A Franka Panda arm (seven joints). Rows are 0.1 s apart.
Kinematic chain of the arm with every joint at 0, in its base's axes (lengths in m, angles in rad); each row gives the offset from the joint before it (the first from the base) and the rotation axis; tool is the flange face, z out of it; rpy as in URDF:
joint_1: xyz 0 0 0.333 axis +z
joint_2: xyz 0 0 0 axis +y
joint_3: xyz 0 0 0.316 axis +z
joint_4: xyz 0.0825 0 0 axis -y
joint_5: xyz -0.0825 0 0.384 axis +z
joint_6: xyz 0 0 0 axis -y
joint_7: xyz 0.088 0 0 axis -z
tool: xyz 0 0 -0.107 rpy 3.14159 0 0
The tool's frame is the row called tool.
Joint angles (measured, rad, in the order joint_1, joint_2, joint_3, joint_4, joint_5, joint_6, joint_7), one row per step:
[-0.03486, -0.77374, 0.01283, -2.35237, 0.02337, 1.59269, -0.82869]
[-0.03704, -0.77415, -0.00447, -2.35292, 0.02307, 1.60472, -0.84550]
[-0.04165, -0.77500, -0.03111, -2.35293, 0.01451, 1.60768, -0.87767]
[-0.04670, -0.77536, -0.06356, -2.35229, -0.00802, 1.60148, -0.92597]
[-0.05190, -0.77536, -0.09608, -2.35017, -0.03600, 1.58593, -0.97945]
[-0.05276, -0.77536, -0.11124, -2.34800, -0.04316, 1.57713, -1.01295]
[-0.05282, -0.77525, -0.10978, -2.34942, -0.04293, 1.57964, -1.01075]
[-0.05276, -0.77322, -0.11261, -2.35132, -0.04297, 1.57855, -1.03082]
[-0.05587, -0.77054, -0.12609, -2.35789, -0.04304, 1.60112, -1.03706]
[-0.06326, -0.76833, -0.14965, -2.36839, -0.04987, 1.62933, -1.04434]
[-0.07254, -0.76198, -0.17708, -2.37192, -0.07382, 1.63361, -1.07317]
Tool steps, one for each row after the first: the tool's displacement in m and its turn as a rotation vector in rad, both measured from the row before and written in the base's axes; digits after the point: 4 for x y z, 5 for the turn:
[0.0009, -0.0078, 0.0010, 0.01104, -0.01264, 0.00201]
[-0.0006, -0.0131, 0.0004, 0.00894, -0.00504, 0.00847]
[-0.0021, -0.0169, -0.0007, -0.00077, 0.00428, 0.02039]
[-0.0036, -0.0174, -0.0013, -0.00472, 0.01348, 0.02561]
[-0.0018, -0.0070, -0.0003, 0.00402, 0.00585, 0.02197]
[0.0003, 0.0006, -0.0004, -0.00092, -0.00088, -0.00119]
[0.0002, -0.0010, -0.0017, 0.00235, 0.00419, 0.01828]
[0.0019, -0.0065, -0.0024, 0.00719, -0.01392, -0.00689]
[0.0009, -0.0124, -0.0042, 0.00680, -0.01555, -0.01724]
[-0.0016, -0.0160, -0.0048, -0.00512, 0.00727, 0.00087]

